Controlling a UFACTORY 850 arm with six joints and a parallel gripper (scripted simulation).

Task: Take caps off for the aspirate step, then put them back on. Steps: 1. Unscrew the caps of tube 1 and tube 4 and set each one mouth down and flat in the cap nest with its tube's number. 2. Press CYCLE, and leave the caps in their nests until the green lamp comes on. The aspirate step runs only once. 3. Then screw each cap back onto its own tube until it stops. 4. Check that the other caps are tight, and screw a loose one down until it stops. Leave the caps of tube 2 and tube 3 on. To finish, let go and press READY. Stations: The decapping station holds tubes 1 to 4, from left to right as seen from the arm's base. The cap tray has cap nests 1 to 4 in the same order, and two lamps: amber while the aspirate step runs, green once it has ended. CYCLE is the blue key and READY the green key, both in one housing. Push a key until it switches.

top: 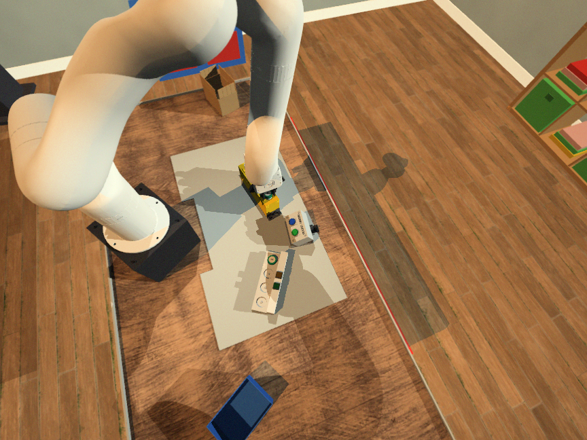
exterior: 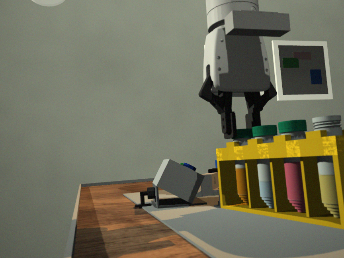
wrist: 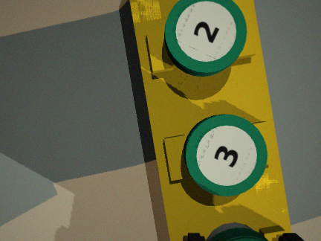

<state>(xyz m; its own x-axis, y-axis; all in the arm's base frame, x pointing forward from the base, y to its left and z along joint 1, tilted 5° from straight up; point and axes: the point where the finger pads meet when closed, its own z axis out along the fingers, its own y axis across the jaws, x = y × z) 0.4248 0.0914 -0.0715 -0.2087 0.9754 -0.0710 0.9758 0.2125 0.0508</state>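
Now: the green cap 1 cm below my hand. Round my hand: blue cycle key 11 cm to the right, 7 cm ahead, 6 cm below; grey key housing 13 cm to the right, 9 cm ahead, 8 cm below; green key 15 cm to the right, 7 cm ahead, 6 cm below.
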